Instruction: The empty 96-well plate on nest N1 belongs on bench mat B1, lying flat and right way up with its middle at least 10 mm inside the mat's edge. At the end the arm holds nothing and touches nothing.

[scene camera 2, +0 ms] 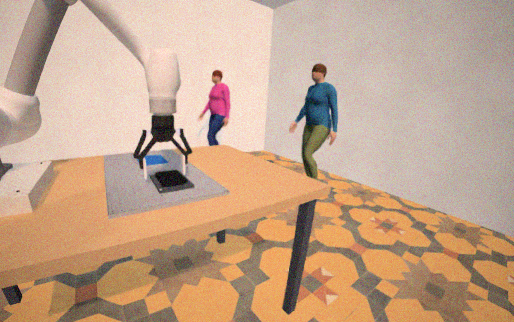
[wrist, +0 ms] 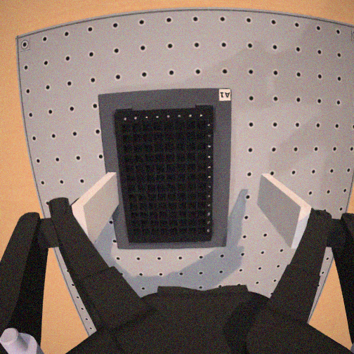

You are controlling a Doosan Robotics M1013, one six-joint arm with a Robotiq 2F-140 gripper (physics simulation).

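The black 96-well plate sits flat, wells up, on the dark grey nest N1, whose A1 label is at the upper right corner in the wrist view. The blue bench mat B1 lies behind the nest in the scene view; it does not show in the wrist view. My gripper is open and empty, pointing down with its pale fingertips above the board. In the wrist view the plate is between the two fingertips, closer to the left one. The exact height above the plate is unclear.
A grey perforated board lies under the nest and mat on the wooden table. The arm's white base stands at the table's left. Two people, in pink and blue tops, are beyond the table.
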